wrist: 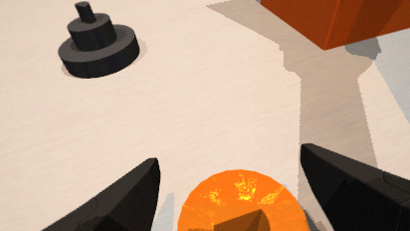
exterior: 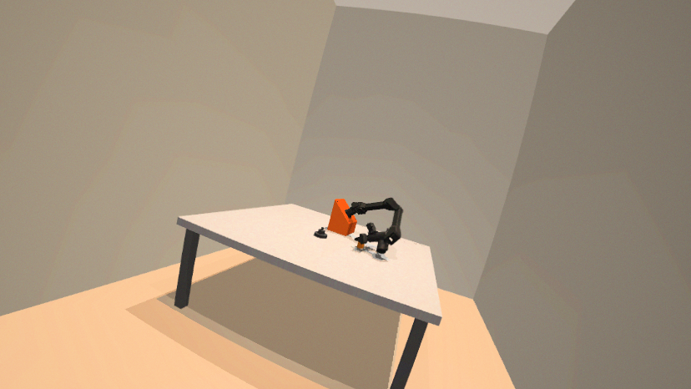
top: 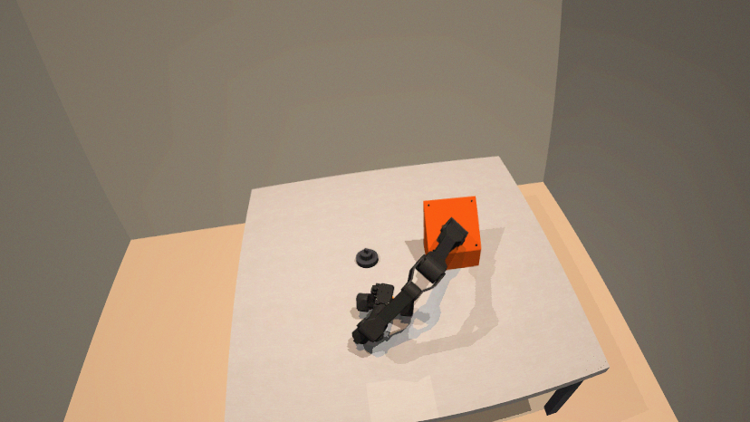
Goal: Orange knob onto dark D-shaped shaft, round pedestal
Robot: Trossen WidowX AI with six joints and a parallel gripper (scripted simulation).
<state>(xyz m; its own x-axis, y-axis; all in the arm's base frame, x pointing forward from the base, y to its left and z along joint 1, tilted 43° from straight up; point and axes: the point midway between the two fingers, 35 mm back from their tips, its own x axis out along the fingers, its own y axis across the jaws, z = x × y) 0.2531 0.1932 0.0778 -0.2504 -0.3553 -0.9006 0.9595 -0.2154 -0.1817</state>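
Right now the orange knob is 30 mm to the left of my gripper tip, 10 mm below it and 10 mm ahead of it. The rest, counted from my gripper tip: pedestal: 210 mm to the right, 70 mm ahead, 10 mm below.
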